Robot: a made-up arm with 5 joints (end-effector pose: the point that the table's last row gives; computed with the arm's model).
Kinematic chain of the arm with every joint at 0, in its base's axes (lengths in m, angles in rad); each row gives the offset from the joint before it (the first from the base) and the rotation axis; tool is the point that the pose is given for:
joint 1: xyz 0 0 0.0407 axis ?
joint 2: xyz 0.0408 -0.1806 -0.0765 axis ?
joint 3: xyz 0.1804 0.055 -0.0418 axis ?
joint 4: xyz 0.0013 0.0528 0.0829 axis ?
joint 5: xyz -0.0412 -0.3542 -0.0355 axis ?
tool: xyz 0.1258 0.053 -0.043
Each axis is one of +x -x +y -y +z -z.
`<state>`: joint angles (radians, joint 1 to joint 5).
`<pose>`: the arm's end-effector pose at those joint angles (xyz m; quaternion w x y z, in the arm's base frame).
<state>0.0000 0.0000 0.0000 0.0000 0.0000</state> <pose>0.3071 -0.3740 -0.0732 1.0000 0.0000 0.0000 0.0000</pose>
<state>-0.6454 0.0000 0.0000 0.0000 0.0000</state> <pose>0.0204 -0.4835 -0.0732 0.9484 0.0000 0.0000 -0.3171</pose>
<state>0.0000 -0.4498 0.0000 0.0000 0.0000</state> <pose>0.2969 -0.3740 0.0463 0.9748 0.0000 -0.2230 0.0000</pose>
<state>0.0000 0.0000 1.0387 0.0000 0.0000</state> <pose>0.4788 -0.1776 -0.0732 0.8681 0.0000 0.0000 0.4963</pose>
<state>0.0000 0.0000 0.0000 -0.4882 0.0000</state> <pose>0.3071 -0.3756 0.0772 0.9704 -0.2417 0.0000 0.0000</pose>
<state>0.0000 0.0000 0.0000 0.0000 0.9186</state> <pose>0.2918 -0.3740 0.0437 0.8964 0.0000 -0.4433 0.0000</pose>
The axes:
joint 1: +z
joint 2: +y
joint 3: +z
joint 4: +x
joint 5: -y

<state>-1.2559 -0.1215 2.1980 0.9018 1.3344</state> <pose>0.1294 -0.3528 -0.1436 0.7768 0.5118 -0.3498 0.1106</pose>
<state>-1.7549 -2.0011 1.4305 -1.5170 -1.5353</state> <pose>-0.1467 0.4186 0.0925 0.1892 0.6681 0.0807 0.7151</pose>
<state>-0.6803 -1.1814 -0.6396 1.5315 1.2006</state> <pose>0.1675 -0.3582 0.0534 0.0293 -0.3792 0.8941 0.2367</pose>
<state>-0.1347 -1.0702 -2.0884 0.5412 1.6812</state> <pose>0.0541 0.0024 -0.0823 0.1887 0.1571 0.5105 0.8241</pose>
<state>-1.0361 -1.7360 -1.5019 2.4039 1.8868</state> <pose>0.0428 -0.2158 0.3848 0.7385 -0.5230 0.4182 -0.0794</pose>
